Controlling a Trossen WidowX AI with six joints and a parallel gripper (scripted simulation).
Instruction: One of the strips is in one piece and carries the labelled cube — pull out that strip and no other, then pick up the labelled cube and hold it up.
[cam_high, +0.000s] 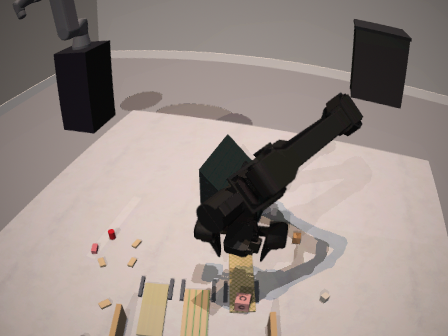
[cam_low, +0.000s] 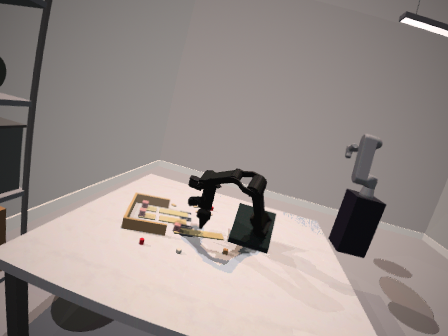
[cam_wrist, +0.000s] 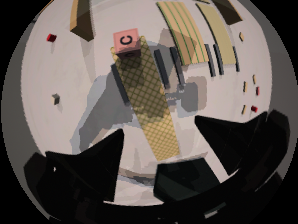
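The tan woven strip is 5 cm below my gripper tip. The rest, counted from my gripper tip: pink block: 37 cm to the right, 5 cm below, 5 cm ahead; then tan block: 25 cm to the right, 5 cm below, 5 cm ahead.
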